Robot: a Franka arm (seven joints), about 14 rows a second.
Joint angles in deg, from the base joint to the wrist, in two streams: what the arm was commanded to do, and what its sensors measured. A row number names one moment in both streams.
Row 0, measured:
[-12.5 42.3 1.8 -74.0 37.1 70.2 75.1]
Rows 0 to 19, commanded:
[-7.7 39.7 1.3 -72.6 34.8 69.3 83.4]
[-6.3 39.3 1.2 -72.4 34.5 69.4 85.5]
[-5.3 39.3 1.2 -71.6 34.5 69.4 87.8]
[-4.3 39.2 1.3 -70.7 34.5 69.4 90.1]
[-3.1 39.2 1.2 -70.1 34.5 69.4 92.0]
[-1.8 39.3 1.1 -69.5 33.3 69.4 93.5]
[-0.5 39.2 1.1 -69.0 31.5 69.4 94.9]
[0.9 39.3 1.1 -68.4 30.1 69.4 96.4]
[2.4 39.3 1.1 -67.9 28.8 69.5 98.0]
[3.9 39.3 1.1 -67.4 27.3 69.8 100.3]
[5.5 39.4 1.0 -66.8 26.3 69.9 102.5]
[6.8 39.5 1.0 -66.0 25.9 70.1 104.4]
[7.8 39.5 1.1 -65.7 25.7 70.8 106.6]
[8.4 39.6 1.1 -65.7 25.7 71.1 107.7]
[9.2 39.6 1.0 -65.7 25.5 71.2 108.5]
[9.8 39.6 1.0 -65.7 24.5 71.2 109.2]
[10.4 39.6 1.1 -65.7 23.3 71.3 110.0]
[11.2 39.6 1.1 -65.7 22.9 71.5 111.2]
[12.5 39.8 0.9 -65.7 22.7 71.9 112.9]
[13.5 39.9 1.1 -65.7 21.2 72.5 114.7]
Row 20, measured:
[11.1 40.3 1.5 -66.4 23.5 72.2 110.8]
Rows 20 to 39, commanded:
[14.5 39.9 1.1 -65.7 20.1 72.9 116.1]
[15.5 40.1 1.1 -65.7 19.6 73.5 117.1]
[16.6 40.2 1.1 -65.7 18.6 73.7 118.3]
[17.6 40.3 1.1 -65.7 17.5 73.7 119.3]
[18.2 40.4 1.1 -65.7 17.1 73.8 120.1]
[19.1 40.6 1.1 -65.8 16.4 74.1 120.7]
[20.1 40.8 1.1 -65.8 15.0 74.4 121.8]
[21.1 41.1 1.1 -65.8 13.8 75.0 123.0]
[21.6 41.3 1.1 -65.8 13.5 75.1 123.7]
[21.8 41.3 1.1 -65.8 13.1 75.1 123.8]
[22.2 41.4 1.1 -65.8 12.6 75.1 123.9]
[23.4 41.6 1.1 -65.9 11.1 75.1 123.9]
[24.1 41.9 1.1 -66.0 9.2 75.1 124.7]
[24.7 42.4 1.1 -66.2 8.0 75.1 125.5]
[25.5 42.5 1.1 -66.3 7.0 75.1 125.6]
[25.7 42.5 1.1 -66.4 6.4 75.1 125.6]
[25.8 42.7 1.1 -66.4 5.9 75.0 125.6]
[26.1 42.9 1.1 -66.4 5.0 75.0 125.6]
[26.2 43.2 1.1 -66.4 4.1 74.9 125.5]
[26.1 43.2 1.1 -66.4 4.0 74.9 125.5]
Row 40, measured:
[25.7 43.4 1.5 -66.7 5.6 75.6 124.6]
